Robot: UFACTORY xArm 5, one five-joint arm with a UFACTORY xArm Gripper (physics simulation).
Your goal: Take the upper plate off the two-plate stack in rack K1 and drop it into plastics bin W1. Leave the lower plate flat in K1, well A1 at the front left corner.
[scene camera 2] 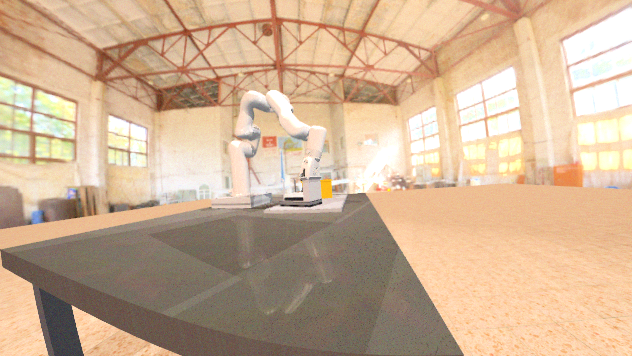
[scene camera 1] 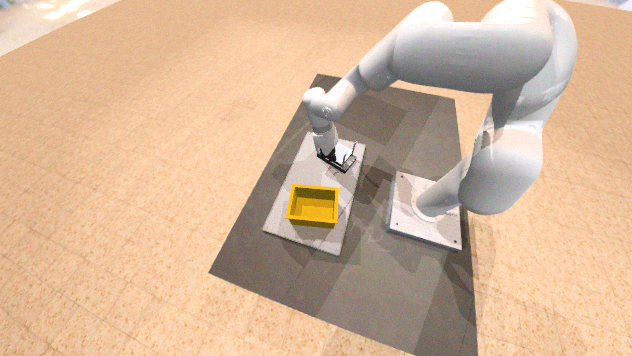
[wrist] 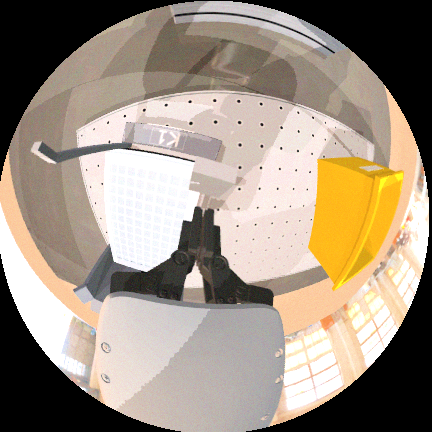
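Observation:
Rack K1 [scene camera 1: 348,164] [scene camera 2: 300,203] [wrist: 200,142] is a dark base with upright corner posts and a label on one side. A white plate [scene camera 1: 346,151] [wrist: 150,210] with a faint well grid lies in it. I cannot tell the upper plate from the lower one, and well A1 cannot be made out. My gripper [wrist: 200,218] is shut with nothing between its fingers. Its tips are low beside the plate's edge, near a light corner post; contact cannot be told. Plastics bin W1 [scene camera 1: 312,223] [scene camera 2: 326,189] [wrist: 342,210] is yellow and open-topped; no plate shows inside in scene camera 1.
Rack and bin stand on a light perforated board [scene camera 1: 300,237] [scene camera 2: 332,205] [wrist: 270,220] on the dark table [scene camera 1: 380,295] [scene camera 2: 225,280]. The arm's base plate [scene camera 1: 425,238] [scene camera 2: 230,202] is beside the board. The corner posts rise around the plate.

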